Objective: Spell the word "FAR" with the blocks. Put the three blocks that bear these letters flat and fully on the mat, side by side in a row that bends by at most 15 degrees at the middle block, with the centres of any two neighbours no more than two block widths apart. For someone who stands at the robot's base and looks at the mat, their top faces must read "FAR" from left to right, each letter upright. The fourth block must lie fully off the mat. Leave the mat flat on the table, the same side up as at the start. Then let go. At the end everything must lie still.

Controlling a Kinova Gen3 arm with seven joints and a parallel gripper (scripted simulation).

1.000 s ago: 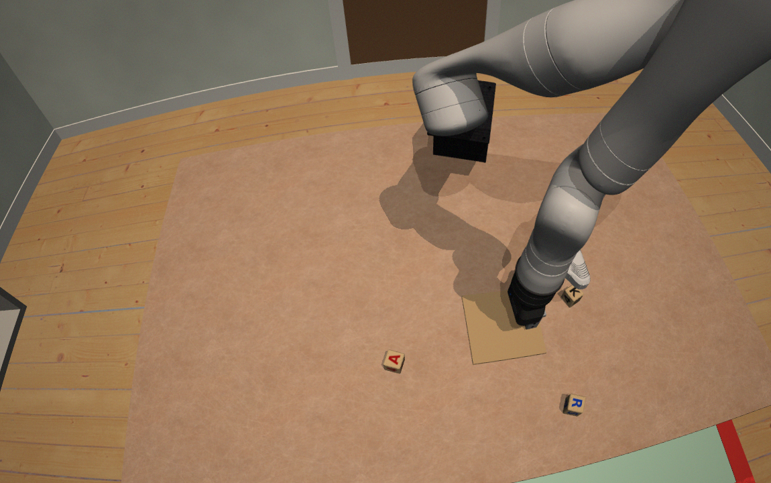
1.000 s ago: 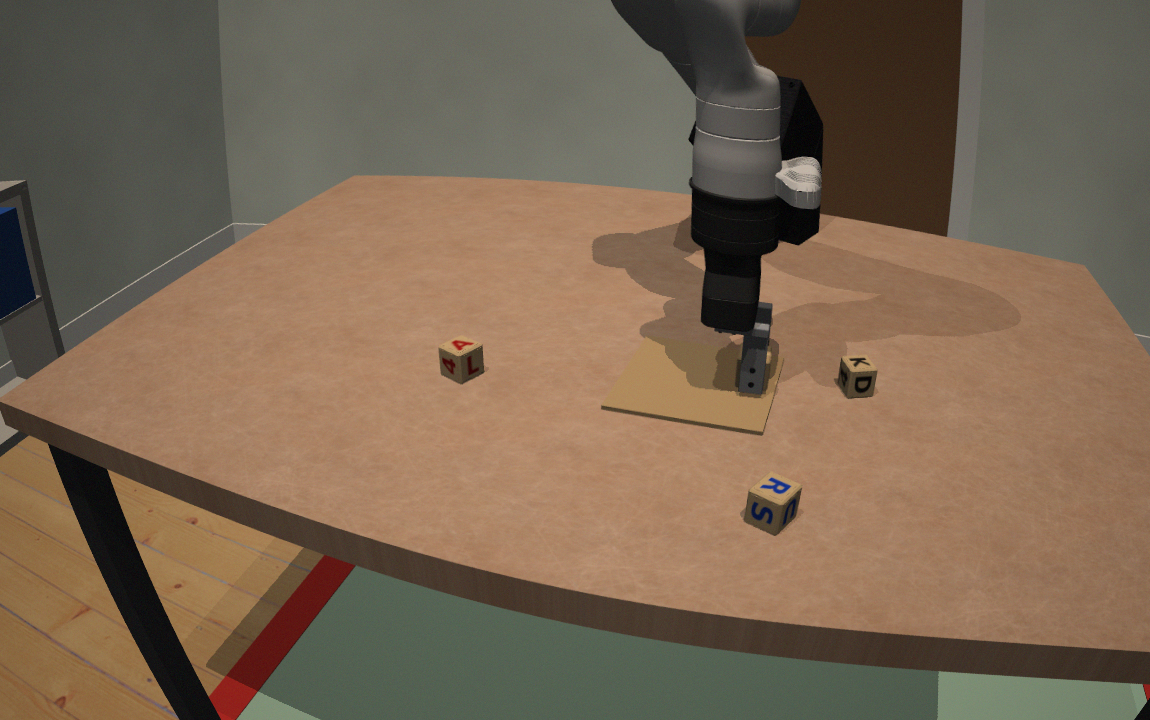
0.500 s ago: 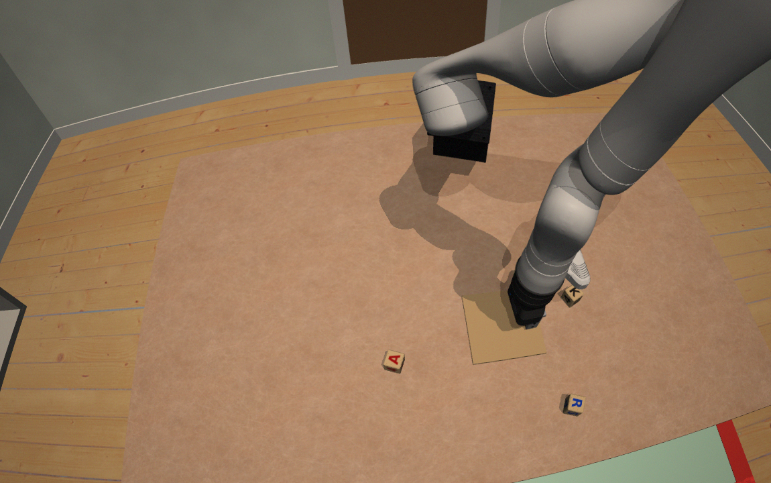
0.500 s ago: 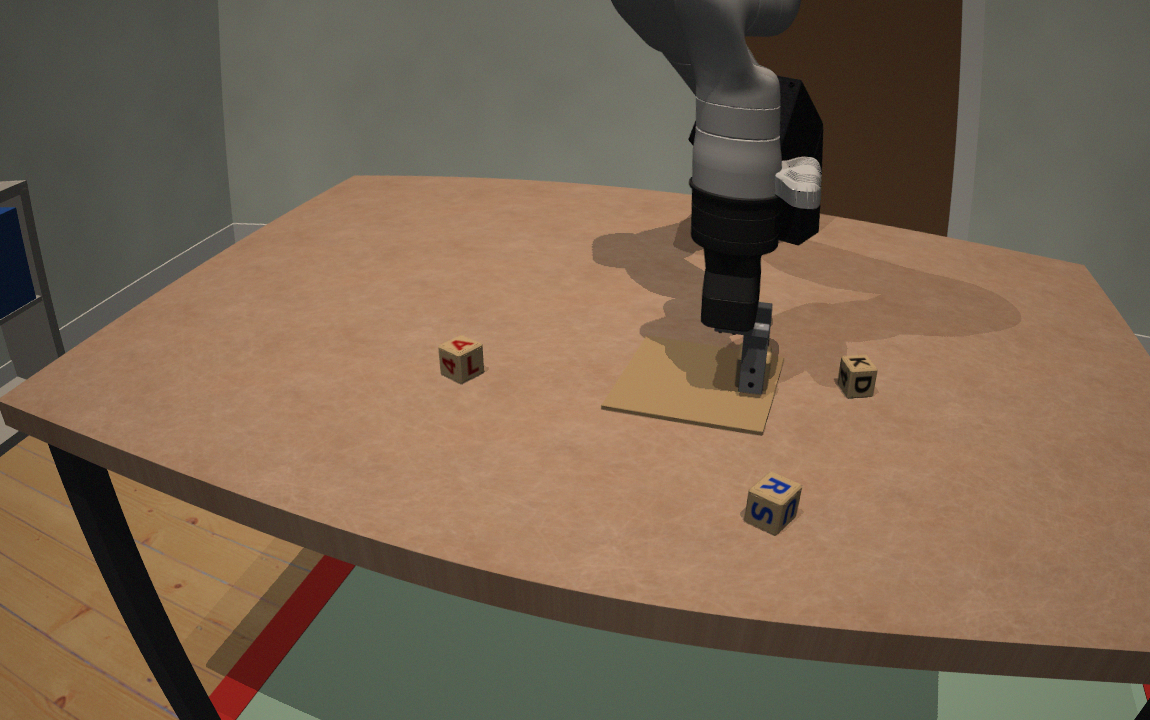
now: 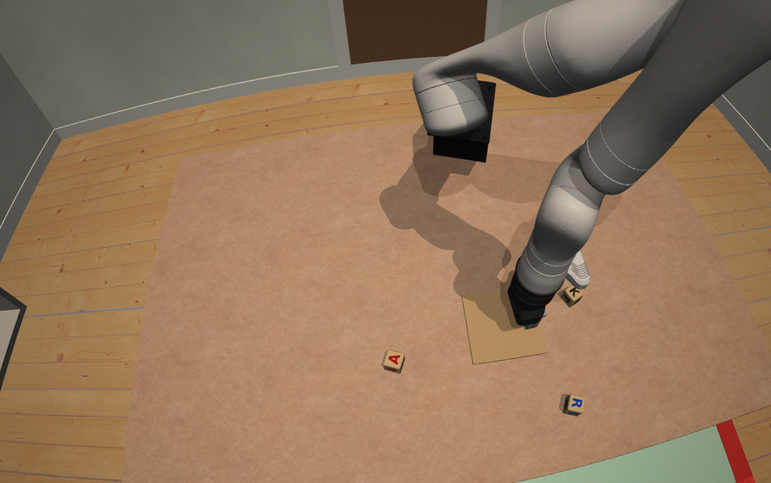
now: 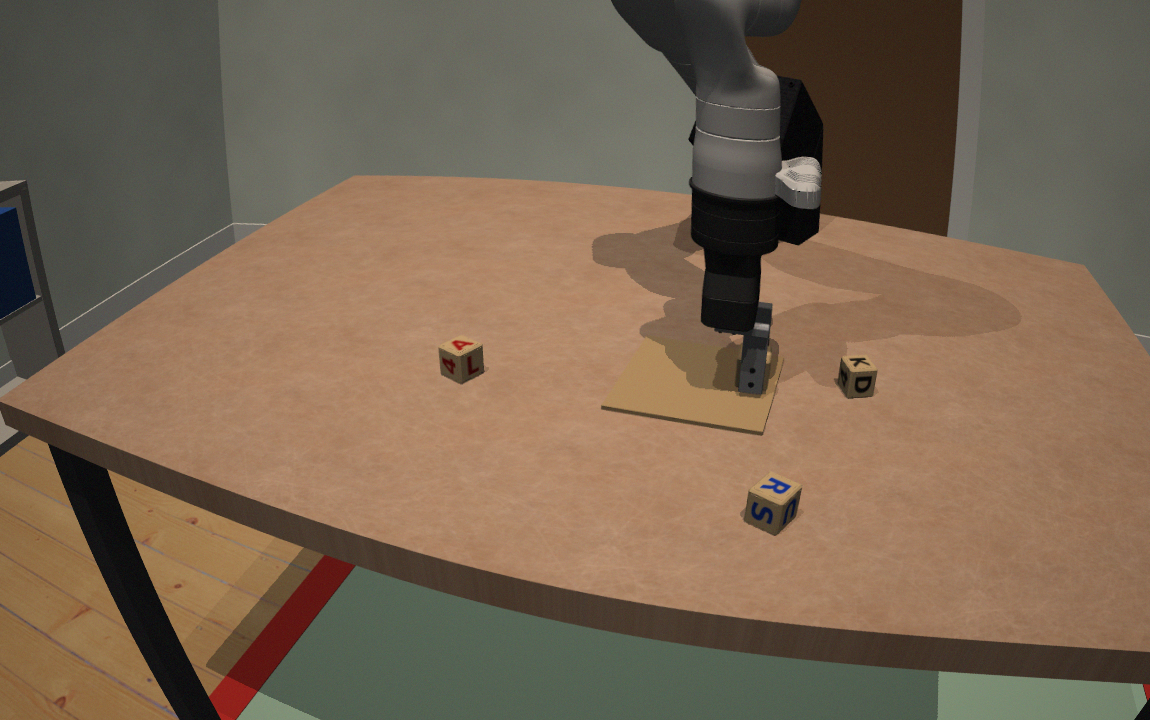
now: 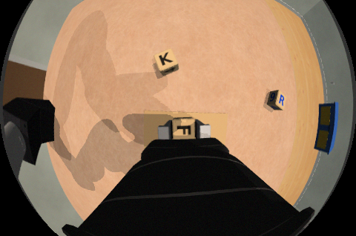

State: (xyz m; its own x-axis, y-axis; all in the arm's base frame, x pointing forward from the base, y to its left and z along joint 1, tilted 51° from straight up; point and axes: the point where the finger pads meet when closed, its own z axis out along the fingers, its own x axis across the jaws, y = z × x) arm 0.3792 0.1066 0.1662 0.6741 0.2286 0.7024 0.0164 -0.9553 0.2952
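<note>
The F block lies right at my hand. Round my hand: R block 180 mm ahead, 40 mm to the left, 10 mm below; tan mat 50 mm to the right, 20 mm below; K block 100 mm to the left, 30 mm behind, 10 mm below.
</note>
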